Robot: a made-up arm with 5 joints.
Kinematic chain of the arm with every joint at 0, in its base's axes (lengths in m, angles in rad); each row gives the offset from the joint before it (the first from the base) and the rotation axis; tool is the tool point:
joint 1: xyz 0 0 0.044 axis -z
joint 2: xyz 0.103 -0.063 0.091 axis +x
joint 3: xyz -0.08 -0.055 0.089 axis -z
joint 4: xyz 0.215 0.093 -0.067 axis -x
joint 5: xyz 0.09 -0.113 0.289 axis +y
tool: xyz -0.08 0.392 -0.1
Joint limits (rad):
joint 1: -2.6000..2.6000
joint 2: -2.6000..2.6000
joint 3: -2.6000..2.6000
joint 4: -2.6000..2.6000
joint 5: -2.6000..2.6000
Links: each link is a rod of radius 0.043 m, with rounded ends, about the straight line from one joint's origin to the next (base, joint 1, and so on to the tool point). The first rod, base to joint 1, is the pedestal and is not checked.
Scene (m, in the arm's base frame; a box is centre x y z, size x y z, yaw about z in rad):
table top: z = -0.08
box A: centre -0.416 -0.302 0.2 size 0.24 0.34 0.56 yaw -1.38
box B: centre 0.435 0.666 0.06 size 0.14 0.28 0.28 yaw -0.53
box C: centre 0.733 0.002 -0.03 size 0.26 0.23 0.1 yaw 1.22
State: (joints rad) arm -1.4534 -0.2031 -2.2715 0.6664 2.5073
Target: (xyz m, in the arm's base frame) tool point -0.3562 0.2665 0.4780
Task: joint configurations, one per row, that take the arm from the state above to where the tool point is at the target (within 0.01 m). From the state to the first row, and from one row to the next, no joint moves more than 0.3 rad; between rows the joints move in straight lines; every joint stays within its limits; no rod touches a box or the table.
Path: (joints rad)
1: -1.4981 0.0343 -2.0070 0.4734 2.3028
2: -1.5428 0.2718 -1.7425 0.2804 2.0984
3: -1.3847 0.3662 -1.5318 0.2558 2.0723
4: -1.2266 0.4607 -1.3210 0.2312 2.0462
5: -1.0685 0.5552 -1.1103 0.2065 2.0201
6: -0.9230 0.3187 -1.1913 0.0919 2.1650
7: -0.7774 0.0821 -1.2724 -0.0227 2.3100
8: -0.6319 -0.1544 -1.3534 -0.1373 2.4550
9: -0.4863 -0.3909 -1.4344 -0.2519 2.6000

